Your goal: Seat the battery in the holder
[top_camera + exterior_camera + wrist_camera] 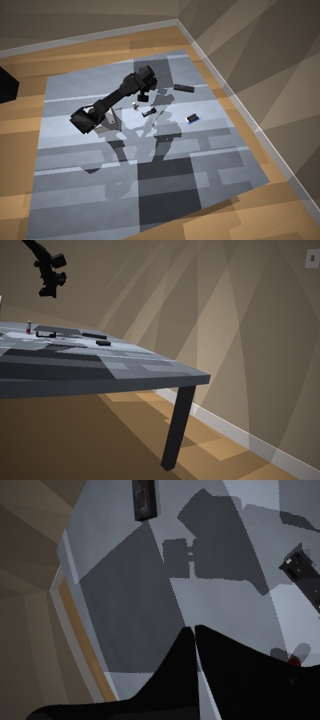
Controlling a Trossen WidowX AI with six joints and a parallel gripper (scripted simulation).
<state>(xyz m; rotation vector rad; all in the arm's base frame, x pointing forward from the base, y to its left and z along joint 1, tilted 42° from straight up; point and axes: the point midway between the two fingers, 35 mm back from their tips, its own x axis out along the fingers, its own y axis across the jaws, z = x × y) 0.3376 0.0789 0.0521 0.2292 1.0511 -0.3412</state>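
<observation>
Now: the grey battery 180 mm below my gripper tip, 120 mm behind it and 20 mm to the left of it. From my gripper tip the other things lie so: long dark bar 300 mm ahead, 200 mm below, 70 mm to the left.
</observation>
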